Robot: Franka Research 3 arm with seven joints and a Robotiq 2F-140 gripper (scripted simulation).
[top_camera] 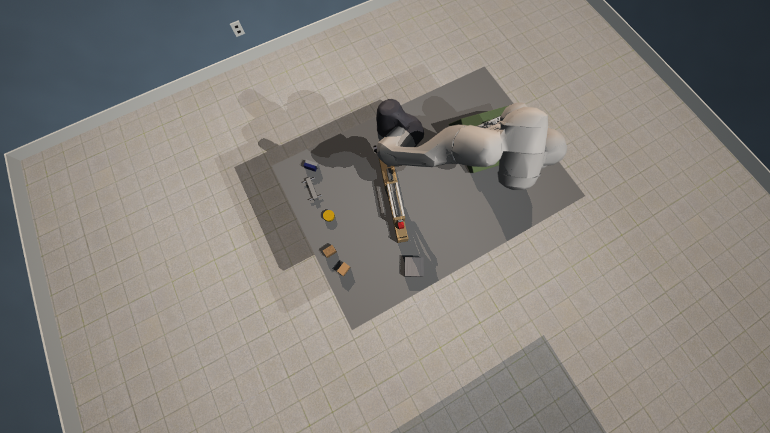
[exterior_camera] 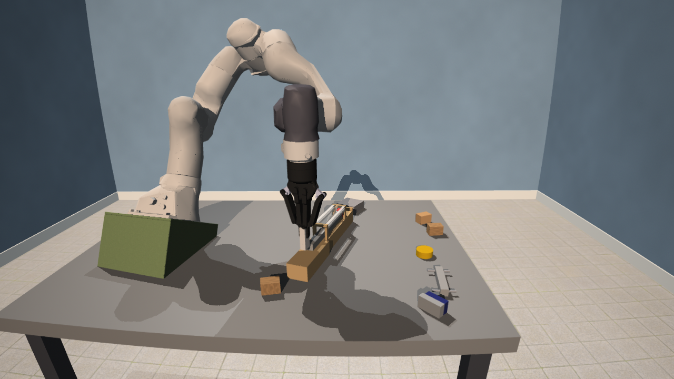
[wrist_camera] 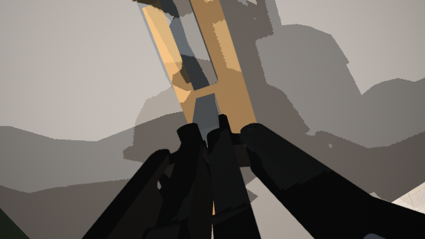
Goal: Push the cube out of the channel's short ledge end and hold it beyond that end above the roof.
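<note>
The red cube lies 120 mm ahead of my hand, 270 mm to the left of it and 40 mm below it. Also, from my hand: short grey bar (30 mm ahead, 70 mm to the left, 40 mm below); long wooden channel (80 mm ahead, 170 mm to the left, 40 mm below); long grey bar (80 mm ahead, 190 mm to the left, 40 mm below).
</note>
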